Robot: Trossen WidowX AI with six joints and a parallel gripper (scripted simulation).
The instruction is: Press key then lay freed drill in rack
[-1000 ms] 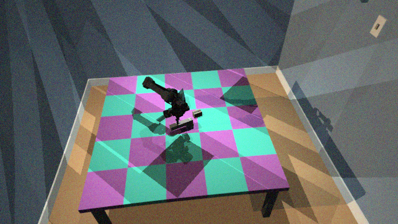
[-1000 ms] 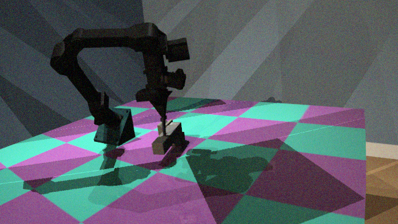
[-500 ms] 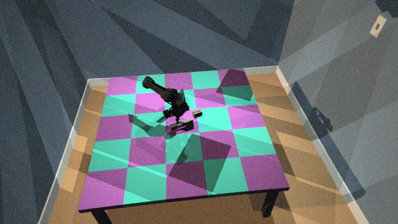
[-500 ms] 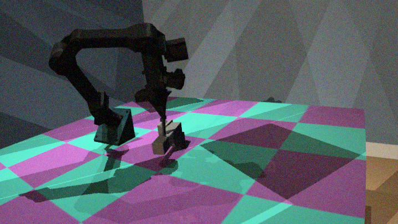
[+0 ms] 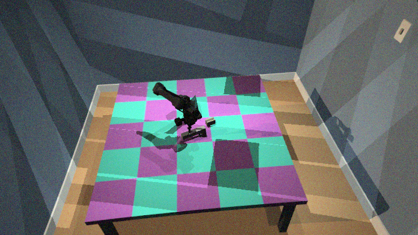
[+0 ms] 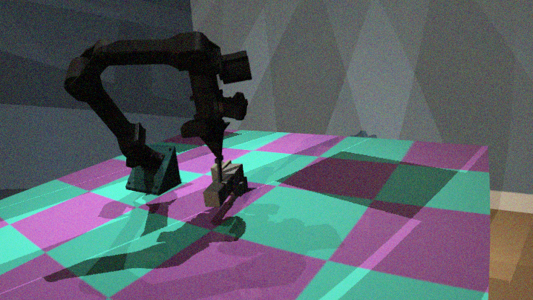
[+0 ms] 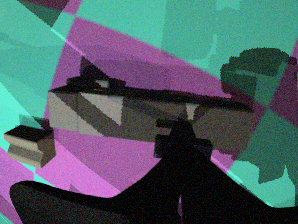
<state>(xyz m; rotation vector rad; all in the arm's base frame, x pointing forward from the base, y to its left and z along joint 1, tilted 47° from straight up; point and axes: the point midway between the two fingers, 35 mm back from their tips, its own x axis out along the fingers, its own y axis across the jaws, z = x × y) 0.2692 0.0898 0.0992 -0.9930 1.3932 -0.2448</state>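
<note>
My gripper tip is now 30 mm past the drill, 50 mm to the right of it and 70 mm above it. From my gripper tip the other things lie so: dark block: 20 mm behind, 30 mm to the left, 80 mm below.
</note>
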